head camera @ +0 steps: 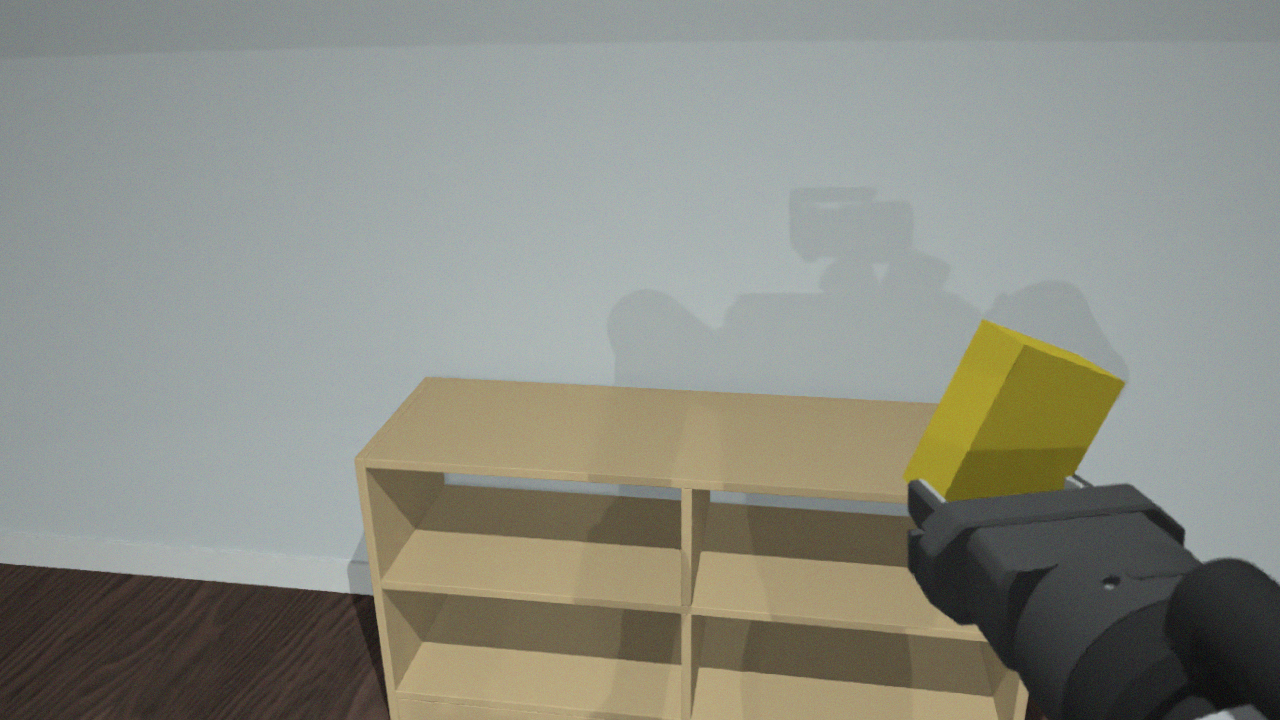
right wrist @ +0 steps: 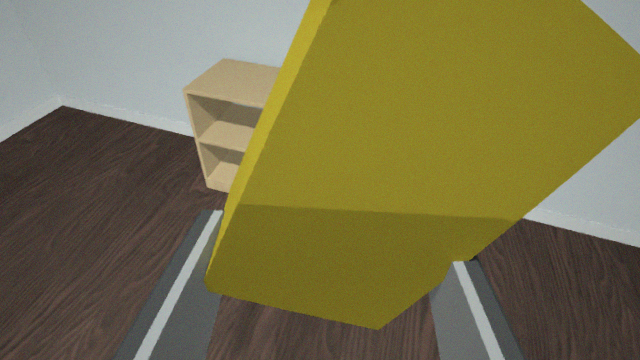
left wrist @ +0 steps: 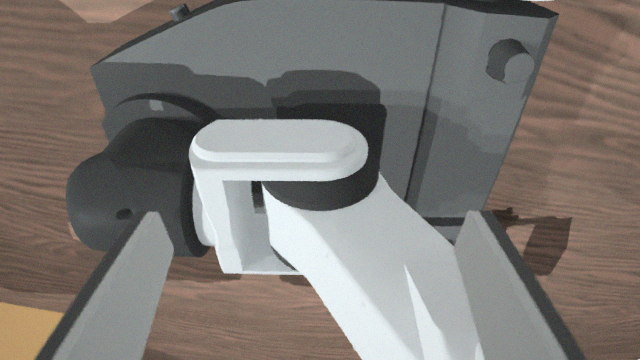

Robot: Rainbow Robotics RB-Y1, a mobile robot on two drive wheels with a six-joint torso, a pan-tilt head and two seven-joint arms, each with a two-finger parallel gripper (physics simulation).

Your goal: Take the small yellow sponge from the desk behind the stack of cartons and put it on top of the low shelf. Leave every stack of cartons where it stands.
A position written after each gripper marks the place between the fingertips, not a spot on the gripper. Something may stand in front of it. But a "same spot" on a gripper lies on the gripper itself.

left gripper: left wrist 312, 231; not seen in the head camera view (out of frame); not seen in the right wrist view (out of frame)
right gripper: head camera; right wrist; not seen in the left wrist view (out of frame)
small yellow sponge: head camera; right wrist; not seen in the left wrist view (out of frame)
same spot on right gripper: [right wrist: 180, 310] = [head camera: 946, 500]
same spot on small yellow sponge: [right wrist: 390, 145] = [head camera: 1027, 417]
